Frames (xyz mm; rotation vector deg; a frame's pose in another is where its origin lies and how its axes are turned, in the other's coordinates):
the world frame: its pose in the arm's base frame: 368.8 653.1 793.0 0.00 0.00 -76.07
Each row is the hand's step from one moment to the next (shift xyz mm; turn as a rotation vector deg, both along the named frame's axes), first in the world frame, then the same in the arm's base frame.
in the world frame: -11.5 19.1 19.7 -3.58 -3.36 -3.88
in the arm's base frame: 15.8 15.8 19.7 -4.12 2.67 -3.88
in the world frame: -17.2 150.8 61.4 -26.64 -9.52 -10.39
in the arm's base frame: 142.2 53.0 61.4 -15.65 23.56 -10.39
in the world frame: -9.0 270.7 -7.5 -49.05 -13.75 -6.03
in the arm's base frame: 260.6 73.9 -7.5 -25.15 44.30 -6.03
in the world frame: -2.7 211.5 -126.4 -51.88 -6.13 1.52
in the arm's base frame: 204.6 53.5 -126.4 -18.44 48.88 1.52
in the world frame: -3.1 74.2 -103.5 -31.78 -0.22 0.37
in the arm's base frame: 71.3 20.9 -103.5 -7.86 30.79 0.37
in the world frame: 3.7 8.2 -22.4 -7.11 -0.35 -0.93
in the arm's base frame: 8.8 -1.6 -22.4 -2.05 6.82 -0.93
